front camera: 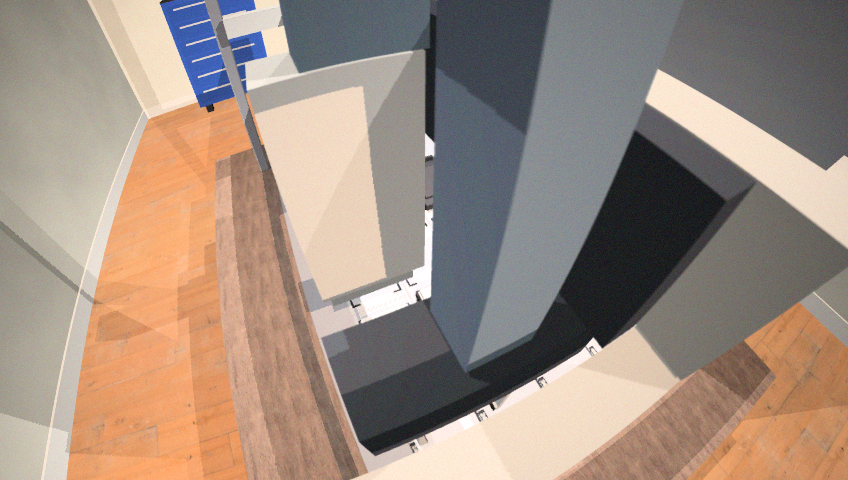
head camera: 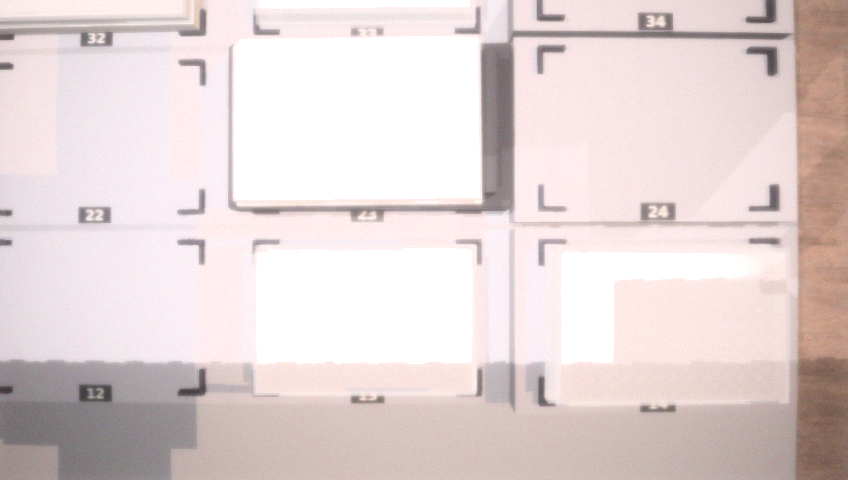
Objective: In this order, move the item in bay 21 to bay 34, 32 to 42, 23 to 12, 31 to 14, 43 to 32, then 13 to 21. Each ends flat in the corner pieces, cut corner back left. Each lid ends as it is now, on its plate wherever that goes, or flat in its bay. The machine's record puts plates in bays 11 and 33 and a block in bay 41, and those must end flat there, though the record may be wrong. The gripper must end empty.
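Frame: origin at the robot's base, x ahead, y left, z up, level; metres.
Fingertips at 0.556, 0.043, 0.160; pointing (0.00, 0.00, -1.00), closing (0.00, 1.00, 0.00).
Observation:
Pixels of each thing's top centre, then the offset from my fingertips to it, as dx, dy, dz. "spot": a spot on its surface instead.
- pale lidded item, top centre: (head camera: pixel 674 326) (front camera: pixel 446 433) +0.000, +0.000, -0.131
- white plate, top centre: (head camera: pixel 363 322) -0.164, +0.000, -0.145
- larger white item, top centre: (head camera: pixel 355 117) -0.165, +0.107, -0.123
- dark part, surface spot: (head camera: pixel 490 118) spot: -0.096, +0.108, -0.129
- bay 32, surface spot: (head camera: pixel 95 10) spot: -0.315, +0.175, -0.143
- bay 33, surface spot: (head camera: pixel 365 3) spot: -0.163, +0.178, -0.145
The dark housing of my gripper (front camera: pixel 410 380) is large at lower centre in the front view; its jaws and anything between them are hidden. The head view does not show the gripper. There, a pale lidded item (head camera: pixel 672 339) lies in bay 14, toward the right and over the lower right corner piece; whether it is flat I cannot tell. A white plate (head camera: pixel 365 303) lies in bay 13. A larger white item (head camera: pixel 357 118) covers bay 23, with a dark part (head camera: pixel 490 118) beside it. Parts of plates show in bay 32 (head camera: pixel 95 10) and bay 33 (head camera: pixel 365 3). Bays 12, 22, 24 and 34 show bare corner pieces.
In the front view a blue column (front camera: pixel 482 196) and a pale box-shaped stage (front camera: pixel 333 196) hide most of the deck. A grey post (front camera: pixel 238 89) stands at left before a blue drawer cabinet (front camera: pixel 208 65). A beige rail (front camera: pixel 553 404) crosses the front. The wooden table edge (head camera: pixel 824 267) runs right of the deck.

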